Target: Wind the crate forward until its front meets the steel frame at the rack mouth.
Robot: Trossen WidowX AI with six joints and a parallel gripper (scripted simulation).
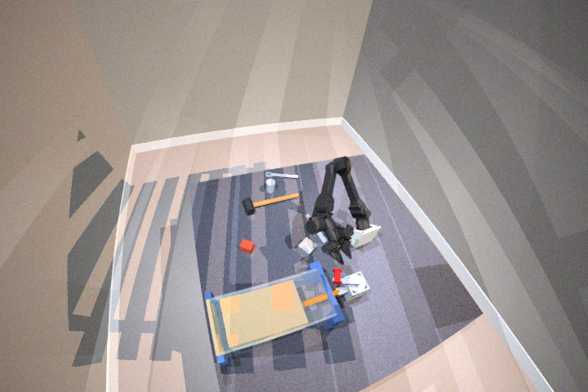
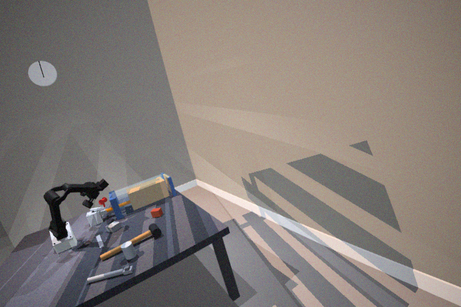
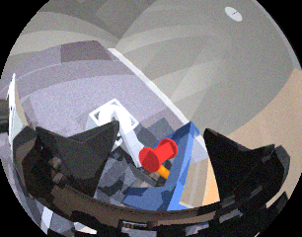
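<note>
My gripper tip is 110 mm above the winch handle, 40 mm to the right of it and 10 mm short of it. Also, from my gripper tip: red knob (80 mm below, 40 mm ahead, 30 mm to the left); blue frame (110 mm below, 110 mm ahead, 60 mm to the left); winch (190 mm below, 70 mm behind, 60 mm to the left).
</note>
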